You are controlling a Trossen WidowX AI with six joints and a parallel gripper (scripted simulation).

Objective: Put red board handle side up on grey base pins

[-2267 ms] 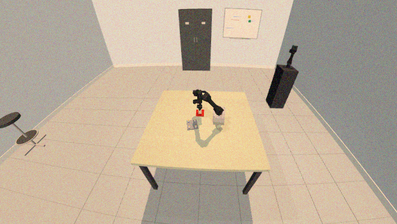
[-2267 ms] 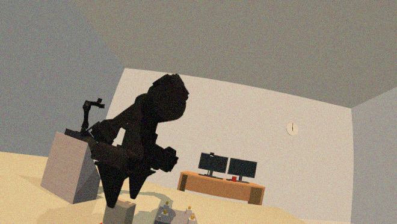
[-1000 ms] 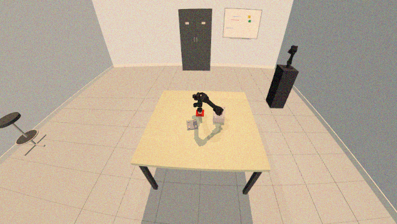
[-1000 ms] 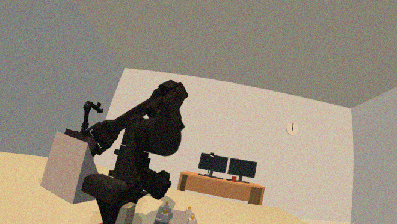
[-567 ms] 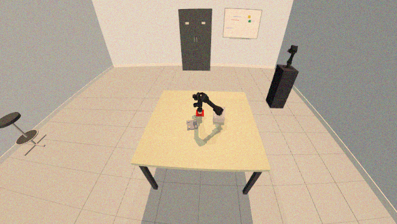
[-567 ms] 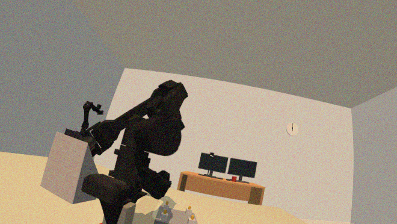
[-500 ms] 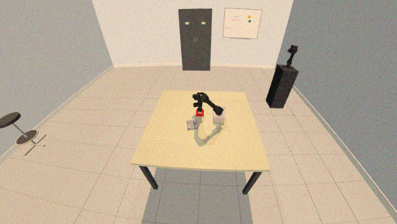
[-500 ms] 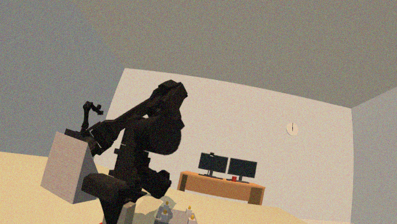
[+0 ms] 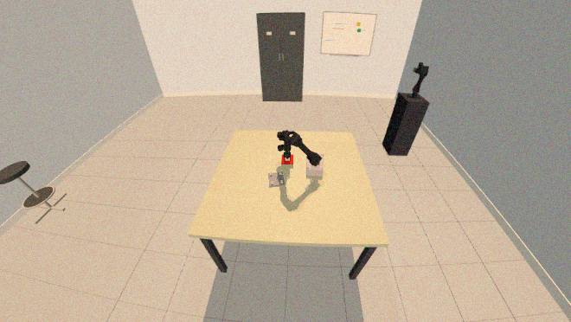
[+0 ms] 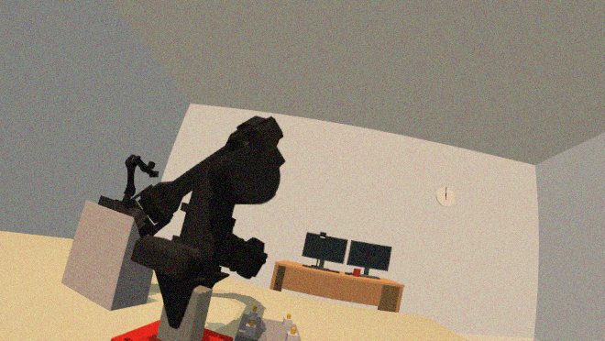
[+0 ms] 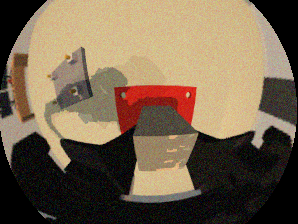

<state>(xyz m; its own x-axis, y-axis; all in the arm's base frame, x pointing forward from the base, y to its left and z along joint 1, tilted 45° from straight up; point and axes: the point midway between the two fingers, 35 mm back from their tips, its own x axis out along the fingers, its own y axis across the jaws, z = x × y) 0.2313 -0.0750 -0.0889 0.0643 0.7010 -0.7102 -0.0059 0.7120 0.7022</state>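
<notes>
The grey base is 8 cm ahead of my gripper tip, 22 cm to the left of it and 5 cm below it. The rest, counted from my gripper tip: red board 1 cm below.
</notes>
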